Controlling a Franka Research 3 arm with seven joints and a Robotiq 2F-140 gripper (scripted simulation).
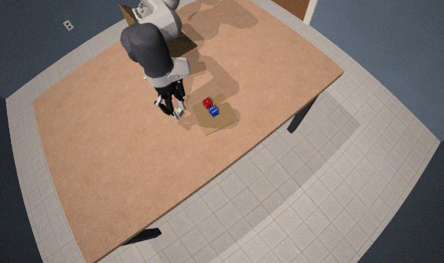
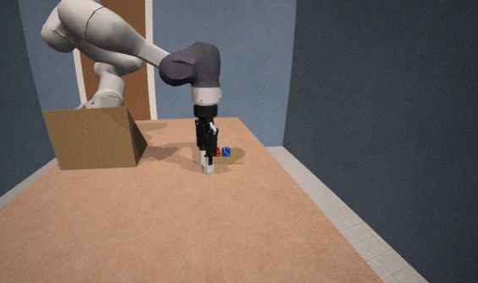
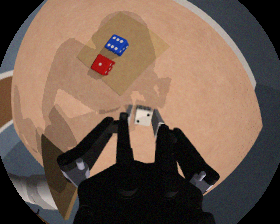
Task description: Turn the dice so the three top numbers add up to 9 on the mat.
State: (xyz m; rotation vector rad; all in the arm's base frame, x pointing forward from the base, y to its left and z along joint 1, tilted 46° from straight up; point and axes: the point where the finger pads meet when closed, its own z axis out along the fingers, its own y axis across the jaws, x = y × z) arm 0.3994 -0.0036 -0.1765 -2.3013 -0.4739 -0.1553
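Now: hand 2 cm above the white die. Round my hand: blue die 11 cm to the left, 9 cm ahead, 2 cm below; tan mat 11 cm to the left, 9 cm ahead, 3 cm below; red die 11 cm to the left, 4 cm ahead, 2 cm below.
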